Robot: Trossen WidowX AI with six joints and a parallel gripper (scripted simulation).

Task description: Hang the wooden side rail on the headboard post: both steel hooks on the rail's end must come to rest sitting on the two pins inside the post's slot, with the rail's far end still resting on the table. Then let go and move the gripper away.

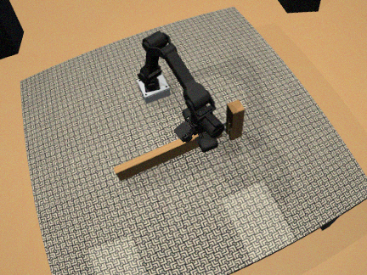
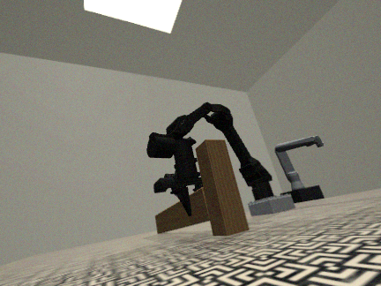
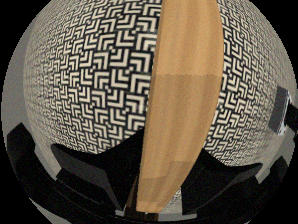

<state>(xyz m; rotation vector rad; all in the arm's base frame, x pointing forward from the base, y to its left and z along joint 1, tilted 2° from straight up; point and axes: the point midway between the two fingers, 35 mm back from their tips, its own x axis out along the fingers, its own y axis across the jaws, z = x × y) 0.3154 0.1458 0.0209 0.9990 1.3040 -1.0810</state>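
Now: the headboard post 20 mm behind my gripper tip, 140 mm to the left of it and 40 mm above it.
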